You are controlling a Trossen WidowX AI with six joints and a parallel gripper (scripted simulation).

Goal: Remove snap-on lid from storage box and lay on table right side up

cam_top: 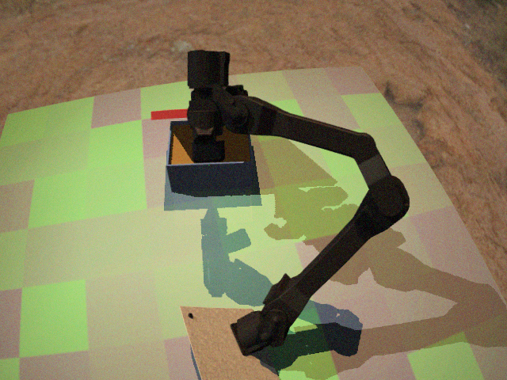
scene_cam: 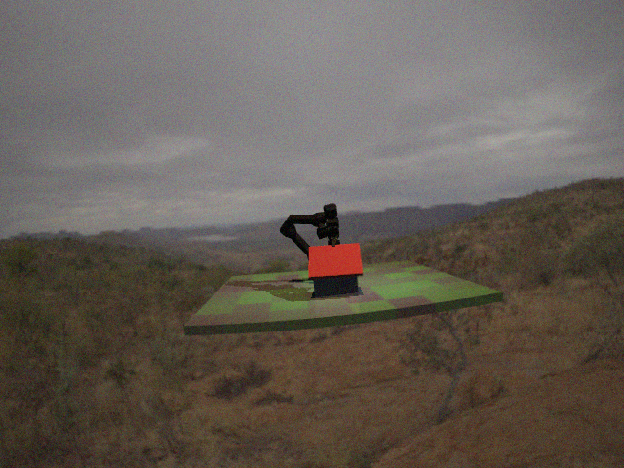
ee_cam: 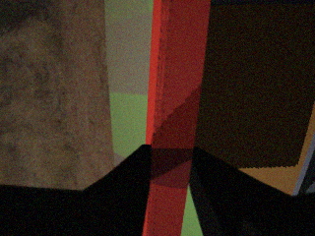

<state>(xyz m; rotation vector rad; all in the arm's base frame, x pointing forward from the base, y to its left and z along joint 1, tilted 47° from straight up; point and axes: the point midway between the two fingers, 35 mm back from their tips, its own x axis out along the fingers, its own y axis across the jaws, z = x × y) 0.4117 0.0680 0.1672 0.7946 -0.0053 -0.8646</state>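
Now: gripper tip 60 mm short of the red lid, 50 mm above it and 20 mm to the left of it. Round my gripper tip: storage box 170 mm below, 30 mm ahead, 10 mm to the right.
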